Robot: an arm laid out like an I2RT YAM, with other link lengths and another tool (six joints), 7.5 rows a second.
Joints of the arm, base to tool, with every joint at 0 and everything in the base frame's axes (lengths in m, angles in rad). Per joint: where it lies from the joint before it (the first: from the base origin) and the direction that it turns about. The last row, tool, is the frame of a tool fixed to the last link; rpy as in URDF.
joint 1: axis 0 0 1 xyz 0.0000 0.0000 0.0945
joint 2: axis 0 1 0 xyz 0.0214 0.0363 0.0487
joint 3: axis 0 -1 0 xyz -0.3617 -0.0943 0.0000
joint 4: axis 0 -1 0 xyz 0.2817 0.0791 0.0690
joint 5: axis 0 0 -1 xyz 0.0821 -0.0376 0.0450
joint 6: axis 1 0 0 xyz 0.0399 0.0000 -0.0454
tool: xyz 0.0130 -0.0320 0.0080 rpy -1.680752 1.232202 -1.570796
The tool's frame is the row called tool.
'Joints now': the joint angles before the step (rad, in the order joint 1, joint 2, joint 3, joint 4, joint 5, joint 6). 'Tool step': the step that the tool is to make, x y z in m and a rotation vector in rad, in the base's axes. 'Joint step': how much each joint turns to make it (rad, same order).
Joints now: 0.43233 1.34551 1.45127 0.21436 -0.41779 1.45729
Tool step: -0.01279 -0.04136 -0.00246 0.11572 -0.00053 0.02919
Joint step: -0.13227 -0.06912 -0.10469 0.15994 -0.10970 0.18005
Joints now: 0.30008 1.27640 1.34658 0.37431 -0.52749 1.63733
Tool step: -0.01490 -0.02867 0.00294 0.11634 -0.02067 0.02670
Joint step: -0.10203 -0.04632 -0.07461 0.17530 -0.05859 0.18529
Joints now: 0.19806 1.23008 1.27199 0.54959 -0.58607 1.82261
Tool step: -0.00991 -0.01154 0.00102 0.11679 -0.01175 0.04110
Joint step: -0.04897 -0.01792 -0.05519 0.16545 -0.00245 0.17362
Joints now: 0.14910 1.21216 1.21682 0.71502 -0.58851 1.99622
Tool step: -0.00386 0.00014 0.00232 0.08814 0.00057 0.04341
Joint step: -0.00483 0.00183 -0.01990 0.09684 0.02493 0.11516
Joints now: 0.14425 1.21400 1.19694 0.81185 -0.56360 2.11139
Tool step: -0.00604 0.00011 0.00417 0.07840 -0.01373 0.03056
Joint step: 0.00034 -0.00347 -0.01505 0.08105 0.03539 0.08582
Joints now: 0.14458 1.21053 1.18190 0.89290 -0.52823 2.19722
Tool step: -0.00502 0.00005 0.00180 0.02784 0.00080 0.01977
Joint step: 0.00049 -0.00801 -0.00635 0.02036 0.00888 0.03757
